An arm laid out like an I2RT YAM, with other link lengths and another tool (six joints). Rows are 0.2 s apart.
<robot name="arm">
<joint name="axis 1" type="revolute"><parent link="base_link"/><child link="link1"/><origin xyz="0 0 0.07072" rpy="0 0 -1.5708"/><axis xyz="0 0 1"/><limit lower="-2.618" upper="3.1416"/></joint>
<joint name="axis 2" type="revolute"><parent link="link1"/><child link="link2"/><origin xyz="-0.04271 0.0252 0.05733" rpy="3.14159 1.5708 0"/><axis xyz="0 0 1"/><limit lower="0" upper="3.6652"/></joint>
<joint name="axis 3" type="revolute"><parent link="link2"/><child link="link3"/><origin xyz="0 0.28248 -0.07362" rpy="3.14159 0 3.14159"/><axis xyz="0 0 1"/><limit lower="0" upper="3.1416"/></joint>
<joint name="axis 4" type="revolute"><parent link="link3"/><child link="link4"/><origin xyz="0.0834 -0.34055 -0.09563" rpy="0 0 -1.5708"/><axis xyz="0 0 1"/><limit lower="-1.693" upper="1.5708"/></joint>
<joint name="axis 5" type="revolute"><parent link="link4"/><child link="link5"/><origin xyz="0.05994 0.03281 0.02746" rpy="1.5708 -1.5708 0"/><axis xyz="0 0 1"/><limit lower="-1.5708" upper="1.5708"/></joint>
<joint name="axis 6" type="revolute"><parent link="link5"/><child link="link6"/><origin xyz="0 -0.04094 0.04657" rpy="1.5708 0 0"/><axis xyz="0 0 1"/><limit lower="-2.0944" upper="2.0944"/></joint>
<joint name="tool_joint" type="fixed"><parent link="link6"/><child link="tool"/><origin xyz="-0.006 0.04 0.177" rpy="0.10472 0 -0.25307"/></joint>
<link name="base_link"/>
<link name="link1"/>
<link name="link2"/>
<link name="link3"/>
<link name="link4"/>
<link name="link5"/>
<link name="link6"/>
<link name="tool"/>
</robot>
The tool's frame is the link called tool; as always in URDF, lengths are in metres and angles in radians.
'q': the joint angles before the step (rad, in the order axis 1, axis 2, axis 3, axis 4, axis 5, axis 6). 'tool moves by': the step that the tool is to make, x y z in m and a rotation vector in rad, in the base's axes. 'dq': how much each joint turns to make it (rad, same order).
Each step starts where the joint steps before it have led.
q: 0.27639, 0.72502, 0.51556, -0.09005, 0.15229, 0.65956
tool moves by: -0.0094, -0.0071, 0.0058, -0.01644, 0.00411, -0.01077
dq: -0.00357, -0.04951, 0.00321, -0.05924, 0.01126, -0.01204
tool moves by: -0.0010, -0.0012, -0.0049, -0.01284, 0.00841, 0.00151
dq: -0.00114, -0.00058, -0.00633, -0.00408, 0.00057, -0.01057
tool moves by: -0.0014, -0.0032, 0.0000, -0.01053, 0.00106, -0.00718
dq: -0.00160, -0.00872, -0.00086, -0.01041, 0.00837, -0.00774
